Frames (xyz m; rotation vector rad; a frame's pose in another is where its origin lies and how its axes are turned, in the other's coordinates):
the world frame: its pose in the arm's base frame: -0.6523 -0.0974 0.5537 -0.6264 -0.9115 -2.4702
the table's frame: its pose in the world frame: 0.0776 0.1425 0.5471 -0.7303 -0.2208 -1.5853
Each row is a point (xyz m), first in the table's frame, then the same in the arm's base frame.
Working: the table's frame: its pose in the arm's base frame: -0.4960 0.1599 1.0385 0.1655 0.2387 1.8688

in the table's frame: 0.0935 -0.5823 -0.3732
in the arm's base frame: -0.0740 0.3899 0.5324
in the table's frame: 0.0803 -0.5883 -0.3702
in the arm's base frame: -0.0638 0.3794 0.5339
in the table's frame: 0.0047 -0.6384 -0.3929
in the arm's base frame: 0.0002 0.3203 0.5000
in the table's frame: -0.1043 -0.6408 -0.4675
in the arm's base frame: 0.0183 0.2111 0.4278
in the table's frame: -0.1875 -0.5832 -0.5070
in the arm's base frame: -0.0188 0.1118 0.4043
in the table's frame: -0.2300 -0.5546 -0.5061
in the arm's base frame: -0.0320 0.0629 0.4125
